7 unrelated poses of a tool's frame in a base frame.
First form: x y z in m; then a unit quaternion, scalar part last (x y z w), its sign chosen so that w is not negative.
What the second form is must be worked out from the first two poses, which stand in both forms.
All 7 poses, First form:
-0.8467 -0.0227 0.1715 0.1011 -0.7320 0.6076 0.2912
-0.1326 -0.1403 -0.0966 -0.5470 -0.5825 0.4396 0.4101
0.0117 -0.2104 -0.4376 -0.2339 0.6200 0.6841 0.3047
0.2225 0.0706 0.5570 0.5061 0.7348 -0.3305 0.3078
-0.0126 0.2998 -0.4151 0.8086 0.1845 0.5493 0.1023
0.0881 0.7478 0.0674 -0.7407 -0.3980 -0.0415 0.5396
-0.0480 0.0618 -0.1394 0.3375 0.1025 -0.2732 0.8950
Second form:
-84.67 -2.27 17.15 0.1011 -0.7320 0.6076 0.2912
-13.26 -14.03 -9.66 -0.5470 -0.5825 0.4396 0.4101
1.17 -21.04 -43.76 -0.2339 0.6200 0.6841 0.3047
22.25 7.06 55.70 0.5061 0.7348 -0.3305 0.3078
-1.26 29.98 -41.51 0.8086 0.1845 0.5493 0.1023
8.81 74.78 6.74 -0.7407 -0.3980 -0.0415 0.5396
-4.80 6.18 -13.94 0.3375 0.1025 -0.2732 0.8950

